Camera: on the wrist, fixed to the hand. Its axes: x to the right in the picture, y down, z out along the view.
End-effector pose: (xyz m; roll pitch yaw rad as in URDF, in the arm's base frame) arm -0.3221 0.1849 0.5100 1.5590 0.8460 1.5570
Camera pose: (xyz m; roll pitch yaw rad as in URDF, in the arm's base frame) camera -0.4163 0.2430 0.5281 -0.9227 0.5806 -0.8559
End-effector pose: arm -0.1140 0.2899 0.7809 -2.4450 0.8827 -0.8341
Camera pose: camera -0.1612 0.1883 0.7855 -2.0647 -0.0770 0.6473
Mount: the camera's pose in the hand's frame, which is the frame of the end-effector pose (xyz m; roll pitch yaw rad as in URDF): 0.0241 0.0557 -0.0943 0.1928 -0.5787 -1.5743
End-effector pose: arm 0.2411 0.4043 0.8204 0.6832 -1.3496 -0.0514
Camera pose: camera 0.2887 0.5047 0.8356 1.5416 0.0257 -1.5209
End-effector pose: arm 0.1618 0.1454 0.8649 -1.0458 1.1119 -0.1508
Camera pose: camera 0.0797 0.1036 0.8010 -1.4065 -0.4611 -0.0908
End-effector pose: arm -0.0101 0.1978 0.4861 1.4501 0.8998 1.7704
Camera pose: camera -0.1182 0.2263 0.4945 -0.9082 0.4933 -0.5516
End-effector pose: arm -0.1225 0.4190 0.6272 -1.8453 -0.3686 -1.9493
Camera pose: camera -0.2329 0.4278 0.6097 2.8567 -0.6590 -0.0705
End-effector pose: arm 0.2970 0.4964 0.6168 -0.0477 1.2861 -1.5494
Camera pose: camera 0.3463 0.5837 0.5665 -1.1470 -0.1683 -2.5139
